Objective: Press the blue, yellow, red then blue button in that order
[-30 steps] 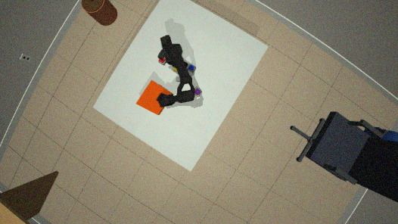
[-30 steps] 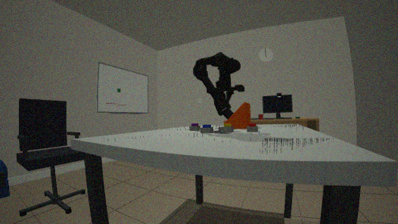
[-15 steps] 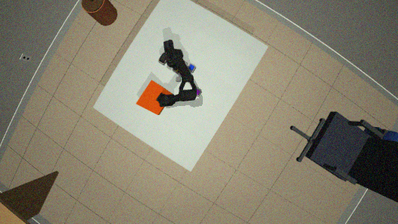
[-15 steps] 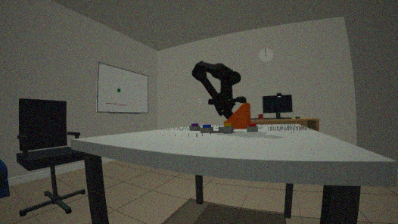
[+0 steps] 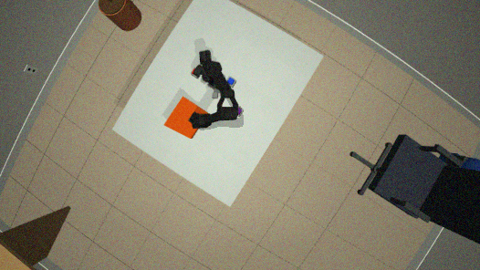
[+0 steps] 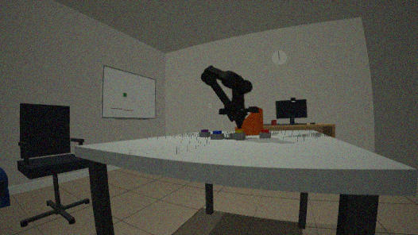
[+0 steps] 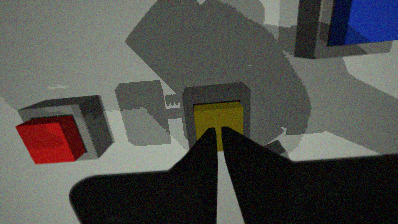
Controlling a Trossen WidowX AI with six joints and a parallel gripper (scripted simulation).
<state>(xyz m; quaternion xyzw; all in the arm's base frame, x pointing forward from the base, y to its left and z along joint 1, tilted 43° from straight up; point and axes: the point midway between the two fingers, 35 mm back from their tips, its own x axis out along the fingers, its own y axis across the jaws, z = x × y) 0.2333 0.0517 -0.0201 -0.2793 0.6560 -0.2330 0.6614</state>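
Right now my gripper tip is 1 cm above the yellow button. From my gripper tip the other things lie so: blue button: 9 cm to the right, 7 cm ahead, 1 cm below; red button: 12 cm to the left, 1 cm below, 1 cm behind; small grey block: 5 cm to the right, 5 cm behind, 3 cm below.
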